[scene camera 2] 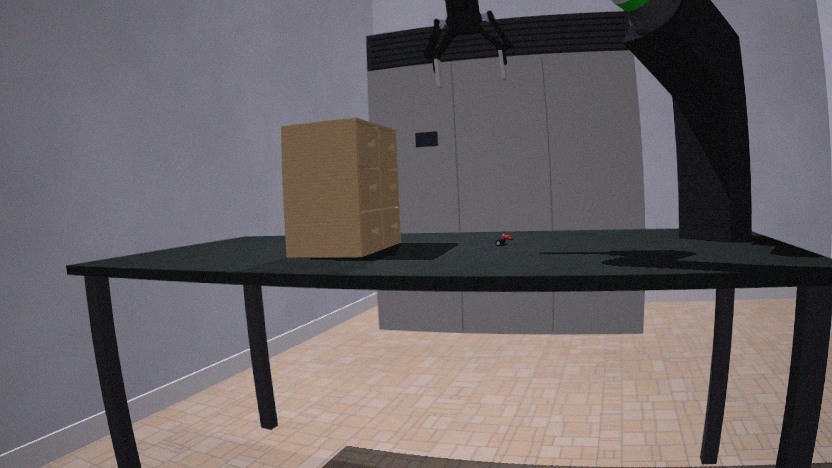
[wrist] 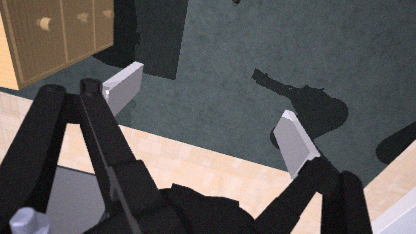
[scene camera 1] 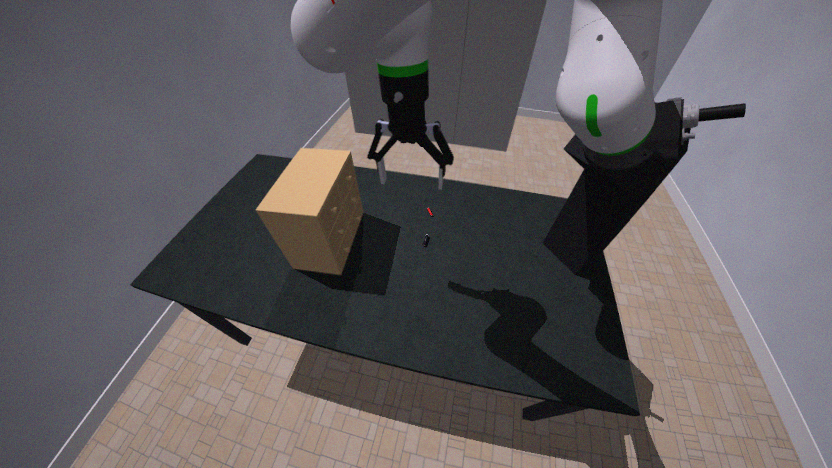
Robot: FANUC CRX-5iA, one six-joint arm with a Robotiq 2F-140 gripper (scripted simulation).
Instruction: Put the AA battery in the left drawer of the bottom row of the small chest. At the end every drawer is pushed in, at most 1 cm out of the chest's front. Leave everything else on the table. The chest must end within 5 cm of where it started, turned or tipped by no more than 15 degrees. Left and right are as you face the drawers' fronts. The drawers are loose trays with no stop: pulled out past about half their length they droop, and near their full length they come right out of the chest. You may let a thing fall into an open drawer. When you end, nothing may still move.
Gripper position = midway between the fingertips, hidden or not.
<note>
I see my gripper (scene camera 1: 411,183) and a small wooden chest (scene camera 2: 320,176).
The small wooden chest is seen too in scene camera 1 (scene camera 1: 290,210). My gripper shows as well in scene camera 2 (scene camera 2: 472,83) and in the wrist view (wrist: 212,99).
</note>
